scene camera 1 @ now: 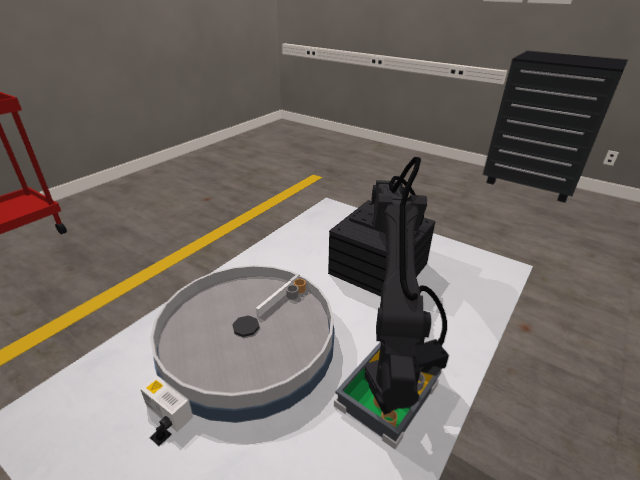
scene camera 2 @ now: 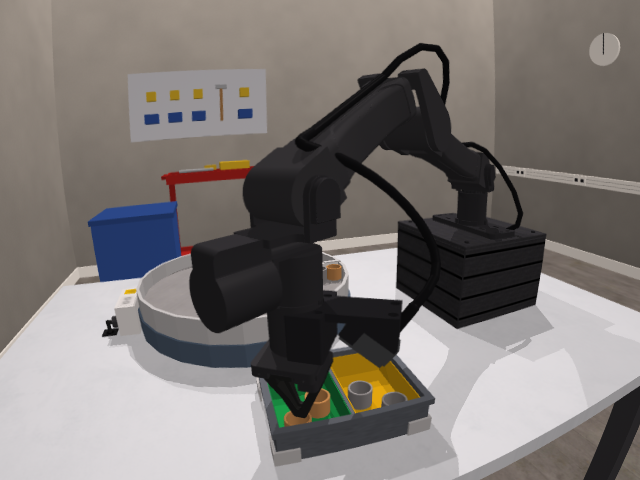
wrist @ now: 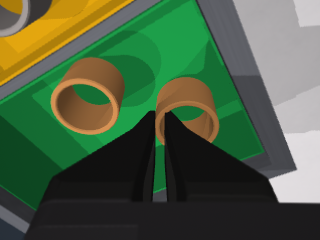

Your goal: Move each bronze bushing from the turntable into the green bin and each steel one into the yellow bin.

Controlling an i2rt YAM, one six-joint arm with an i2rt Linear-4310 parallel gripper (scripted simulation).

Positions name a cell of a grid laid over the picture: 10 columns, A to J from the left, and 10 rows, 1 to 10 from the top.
green bin: scene camera 1 F9; scene camera 2 F9; wrist E3
